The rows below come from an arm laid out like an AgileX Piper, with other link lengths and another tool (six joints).
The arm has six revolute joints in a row. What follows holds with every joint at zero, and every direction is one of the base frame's.
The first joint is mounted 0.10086 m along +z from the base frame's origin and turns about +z.
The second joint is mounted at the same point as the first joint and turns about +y.
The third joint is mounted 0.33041 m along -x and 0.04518 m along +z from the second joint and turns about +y.
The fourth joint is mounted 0.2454 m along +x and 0.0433 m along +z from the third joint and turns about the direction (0.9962, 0, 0.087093).
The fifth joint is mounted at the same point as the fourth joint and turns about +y.
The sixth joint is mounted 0.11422 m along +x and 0.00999 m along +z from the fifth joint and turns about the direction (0.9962, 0, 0.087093).
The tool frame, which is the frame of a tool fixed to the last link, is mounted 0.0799 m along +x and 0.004 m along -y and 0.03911 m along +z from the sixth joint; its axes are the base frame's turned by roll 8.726, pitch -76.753 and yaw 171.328 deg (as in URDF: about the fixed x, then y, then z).
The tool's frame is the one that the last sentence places.
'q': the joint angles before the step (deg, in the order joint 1, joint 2, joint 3, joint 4, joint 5, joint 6). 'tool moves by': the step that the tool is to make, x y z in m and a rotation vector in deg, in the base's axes. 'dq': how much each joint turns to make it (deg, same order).
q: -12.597 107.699 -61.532 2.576 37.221 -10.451
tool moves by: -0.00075 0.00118 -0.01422 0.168 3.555 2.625
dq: 0.001 2.579 -1.611 -0.383 2.601 -2.324
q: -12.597 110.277 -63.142 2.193 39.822 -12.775
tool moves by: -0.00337 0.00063 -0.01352 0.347 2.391 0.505
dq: 0.001 1.843 -0.102 -0.217 0.677 -0.341
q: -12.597 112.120 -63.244 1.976 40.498 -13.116
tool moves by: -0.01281 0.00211 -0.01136 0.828 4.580 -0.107
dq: 0.000 1.250 -0.025 -0.409 3.418 0.470
